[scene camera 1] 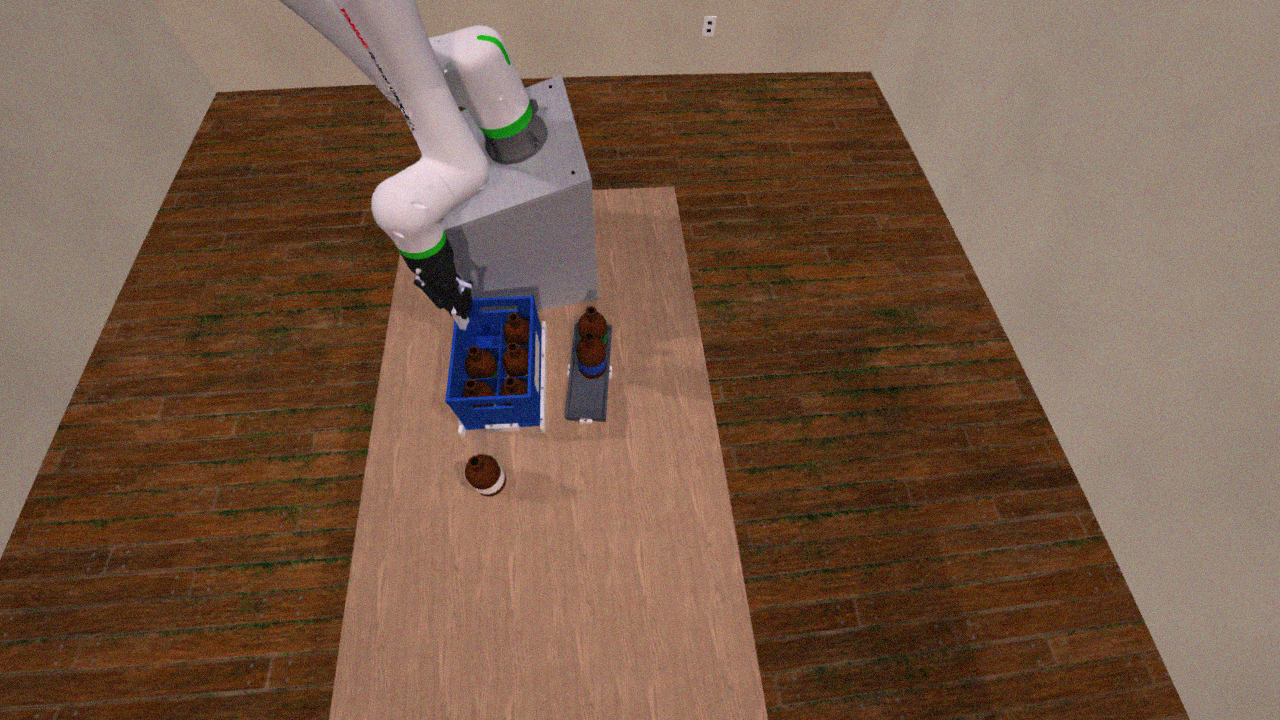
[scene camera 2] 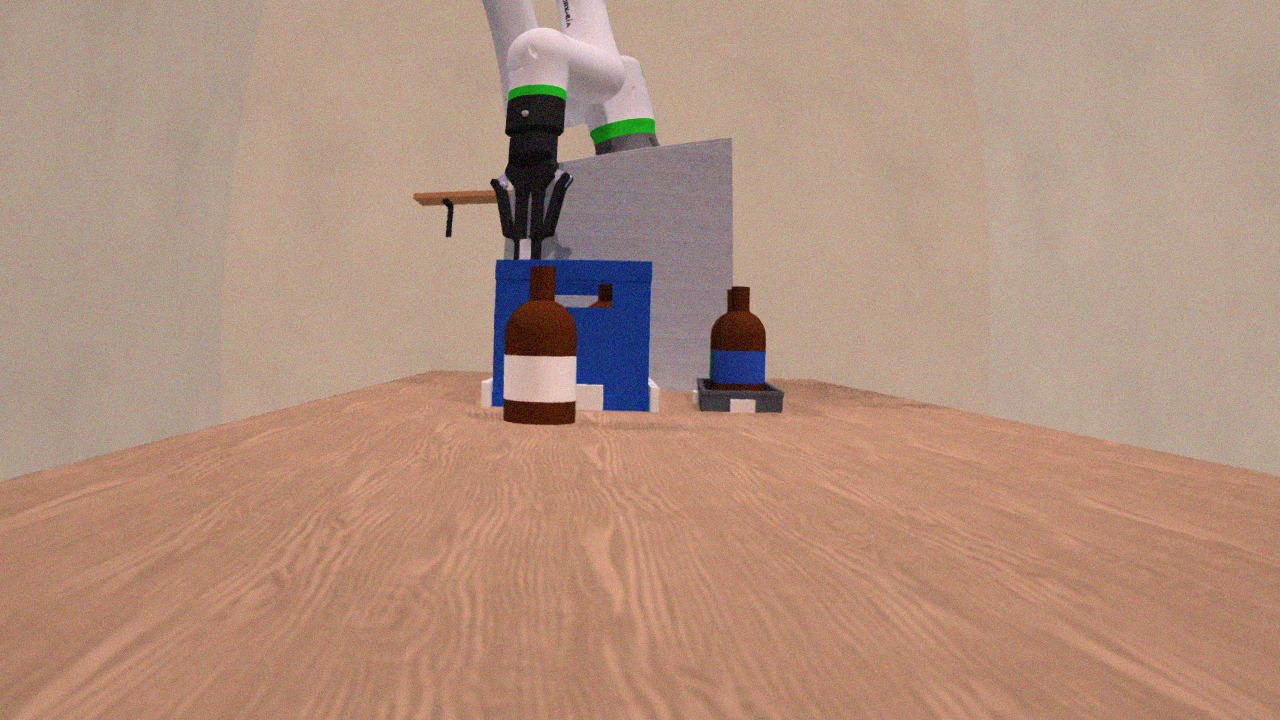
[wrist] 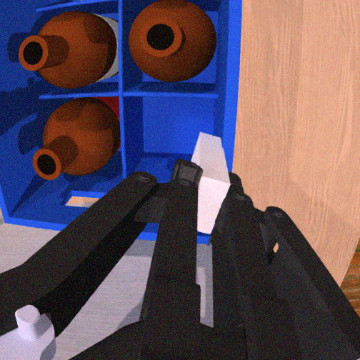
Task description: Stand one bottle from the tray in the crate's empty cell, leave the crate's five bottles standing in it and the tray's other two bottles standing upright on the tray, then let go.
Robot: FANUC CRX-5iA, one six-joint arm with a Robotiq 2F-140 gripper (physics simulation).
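Frame: origin at the arm's base, x ahead, y left, z up, level; centimetres.
Seen in the pictures: gripper, fingertip midpoint: (scene camera 1: 464, 324); arm's base at its link origin: (scene camera 1: 517, 140).
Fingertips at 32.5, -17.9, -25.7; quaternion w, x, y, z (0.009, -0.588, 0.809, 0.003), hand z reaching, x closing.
Pixels of each thing's top centre, then the offset from my fingertips to it, as dx, dy, dz. Level surfaces: height alone.
- blue crate at its top centre: (scene camera 2: 576, 269) (scene camera 1: 491, 345) +8.0, +7.0, +2.1
- grey tray at its top centre: (scene camera 2: 735, 384) (scene camera 1: 589, 368) +8.9, +29.0, -12.9
- white-labelled brown bottle at its top centre: (scene camera 2: 543, 266) (scene camera 1: 474, 461) +34.9, +2.8, +0.1
- wooden table at its surface level: dz -15.5
The blue crate (scene camera 1: 496, 416) (scene camera 2: 617, 358) (wrist: 231, 100) holds five upright brown bottles, among them these in the wrist view: one (wrist: 172, 65), another (wrist: 82, 55) and a third (wrist: 90, 135). Its empty cell (scene camera 1: 487, 333) (wrist: 175, 125) is the back left one in scene camera 1. My gripper (scene camera 1: 460, 320) (scene camera 2: 527, 250) (wrist: 203, 154) is shut with nothing held, above the crate's rim beside that cell. The grey tray (scene camera 1: 586, 401) (scene camera 2: 775, 400) bears two upright bottles, a blue-labelled one (scene camera 1: 590, 351) (scene camera 2: 737, 362) and one behind it (scene camera 1: 591, 321), mostly hidden in scene camera 2.
A white-labelled brown bottle (scene camera 1: 483, 471) (scene camera 2: 539, 380) stands upright on the wooden table (scene camera 1: 572, 582) (scene camera 2: 626, 555), in front of the crate and off the tray. White pieces edge the crate's base. The grey robot pedestal (scene camera 1: 528, 255) (scene camera 2: 680, 241) rises behind the crate.
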